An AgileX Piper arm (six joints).
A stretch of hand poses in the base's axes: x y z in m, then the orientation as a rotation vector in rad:
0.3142, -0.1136, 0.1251, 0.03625, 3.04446, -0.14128
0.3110, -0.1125, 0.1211, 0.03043, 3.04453, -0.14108
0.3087, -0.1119, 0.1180, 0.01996, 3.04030, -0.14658
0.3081, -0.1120, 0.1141, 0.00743, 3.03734, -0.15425
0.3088, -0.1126, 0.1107, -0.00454, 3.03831, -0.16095
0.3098, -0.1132, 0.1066, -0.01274, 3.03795, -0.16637
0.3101, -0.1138, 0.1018, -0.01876, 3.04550, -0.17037
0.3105, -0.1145, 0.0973, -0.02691, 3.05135, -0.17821
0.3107, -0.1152, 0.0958, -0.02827, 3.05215, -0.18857
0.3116, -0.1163, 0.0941, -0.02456, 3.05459, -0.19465
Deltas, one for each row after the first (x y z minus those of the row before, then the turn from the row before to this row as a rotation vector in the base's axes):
-0.0032, 0.0011, -0.0040, -0.00005, 0.00017, 0.00381
-0.0023, 0.0006, -0.0031, -0.00409, -0.00370, 0.00684
-0.0006, -0.0001, -0.0039, -0.00554, -0.00221, 0.00807
0.0007, -0.0006, -0.0034, -0.00475, 0.00171, 0.00756
0.0010, -0.0006, -0.0041, -0.00383, 0.00022, 0.00520
0.0003, -0.0006, -0.0048, -0.00257, 0.00798, 0.00337
0.0004, -0.0007, -0.0045, -0.00518, 0.00659, 0.00471
0.0002, -0.0007, -0.0015, -0.00677, 0.00140, 0.00051
0.0009, -0.0011, -0.0017, -0.00378, 0.00258, -0.00276

